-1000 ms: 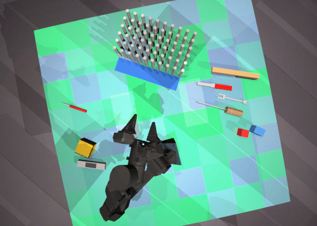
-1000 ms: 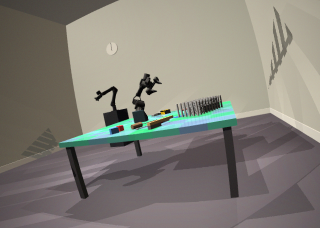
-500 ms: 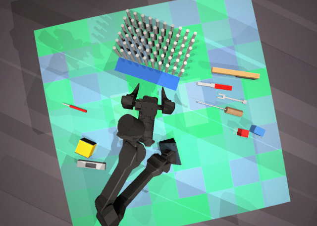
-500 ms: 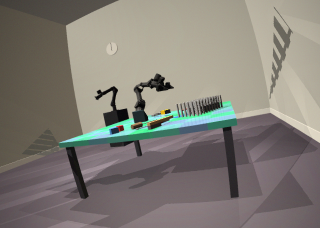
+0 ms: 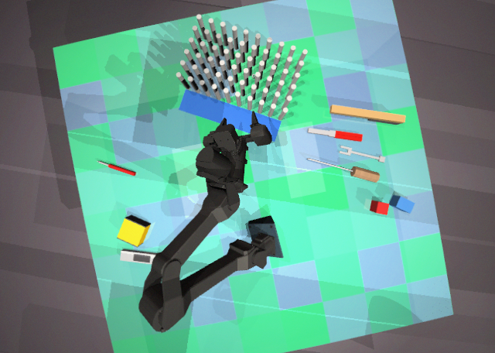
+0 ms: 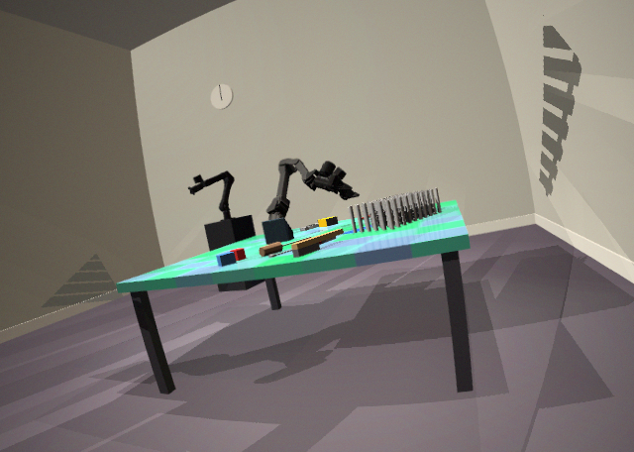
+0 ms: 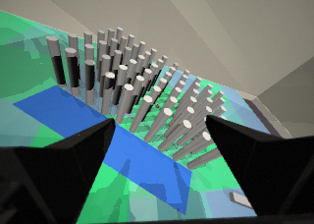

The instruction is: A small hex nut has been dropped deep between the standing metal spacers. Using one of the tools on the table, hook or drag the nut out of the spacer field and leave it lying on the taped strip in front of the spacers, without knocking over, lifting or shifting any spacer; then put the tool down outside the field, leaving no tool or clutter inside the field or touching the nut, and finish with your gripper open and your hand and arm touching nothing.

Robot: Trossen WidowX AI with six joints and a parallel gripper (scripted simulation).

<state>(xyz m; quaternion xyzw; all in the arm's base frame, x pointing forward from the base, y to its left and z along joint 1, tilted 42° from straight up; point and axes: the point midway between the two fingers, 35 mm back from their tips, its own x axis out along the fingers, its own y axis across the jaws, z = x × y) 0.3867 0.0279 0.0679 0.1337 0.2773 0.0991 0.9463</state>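
Right now my gripper tip is 44 cm to the left of the grey fork tool, 16 cm above it and 14 cm past it. From my gripper tip the other things lie so: hex nut (18 cm ahead, 16 cm below, 6 cm to the right); blue taped strip (16 cm below, 4 cm to the left, 4 cm ahead); wire hook tool (34 cm to the right, 17 cm behind, 15 cm below).
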